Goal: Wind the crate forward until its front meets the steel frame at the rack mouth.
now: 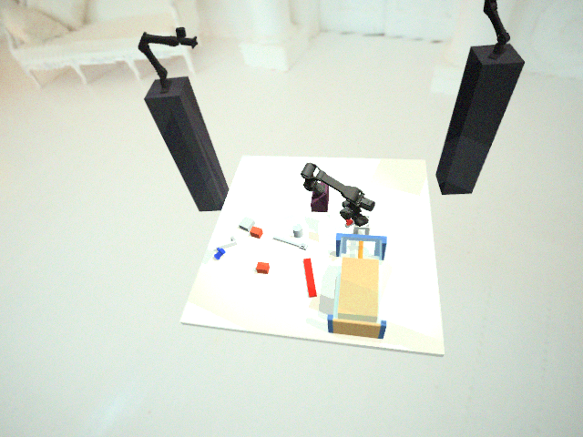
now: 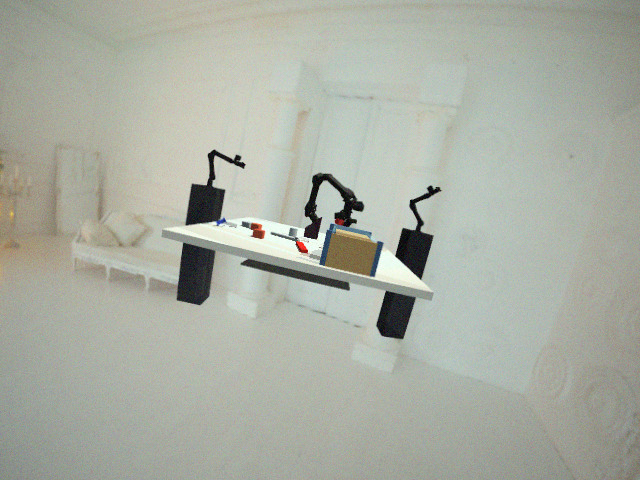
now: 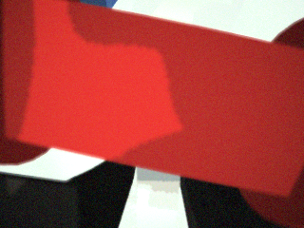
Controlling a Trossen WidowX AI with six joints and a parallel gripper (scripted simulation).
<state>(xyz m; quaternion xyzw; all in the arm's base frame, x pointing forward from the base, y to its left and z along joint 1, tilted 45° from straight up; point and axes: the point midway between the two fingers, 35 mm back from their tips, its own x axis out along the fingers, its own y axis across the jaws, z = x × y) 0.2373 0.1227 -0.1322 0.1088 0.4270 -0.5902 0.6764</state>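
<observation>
The red grip is 5 cm above my gripper tip, 4 cm to the right of it and 2 cm ahead of it. Round my gripper tip: hand winch: 8 cm below, 4 cm to the left, 4 cm behind; blue steel frame: 13 cm ahead, 2 cm to the left, 1 cm below; red-knobbed winch handle: 2 cm above, 1 cm to the right.
</observation>
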